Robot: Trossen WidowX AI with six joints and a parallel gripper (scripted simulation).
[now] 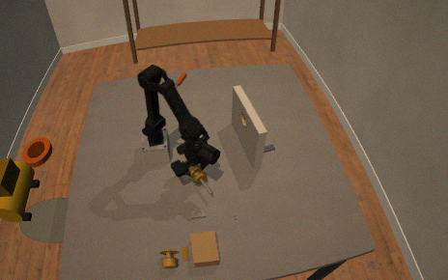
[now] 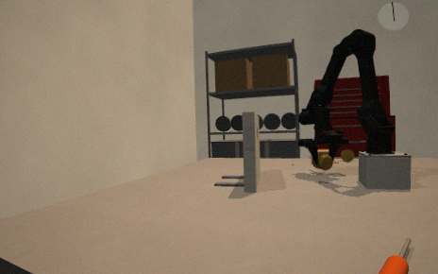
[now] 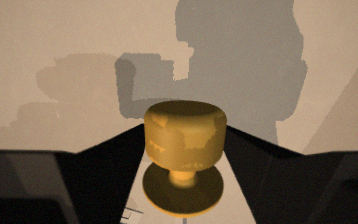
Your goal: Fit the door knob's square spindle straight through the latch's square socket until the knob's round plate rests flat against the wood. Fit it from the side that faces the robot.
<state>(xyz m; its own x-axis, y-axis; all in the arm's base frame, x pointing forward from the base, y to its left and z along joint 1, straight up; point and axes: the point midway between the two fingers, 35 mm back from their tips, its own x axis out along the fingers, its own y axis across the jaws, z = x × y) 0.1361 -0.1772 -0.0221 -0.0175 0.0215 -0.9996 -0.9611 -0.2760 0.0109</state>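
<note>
Now: the wood door panel 260 mm ahead of my hand, 120 mm to the left of it and 60 mm above it. Round my hand: tan block (340 mm to the right, 50 mm behind, 40 mm below); then orange-handled tool (660 mm to the left, 60 mm below, 50 mm ahead).
</note>
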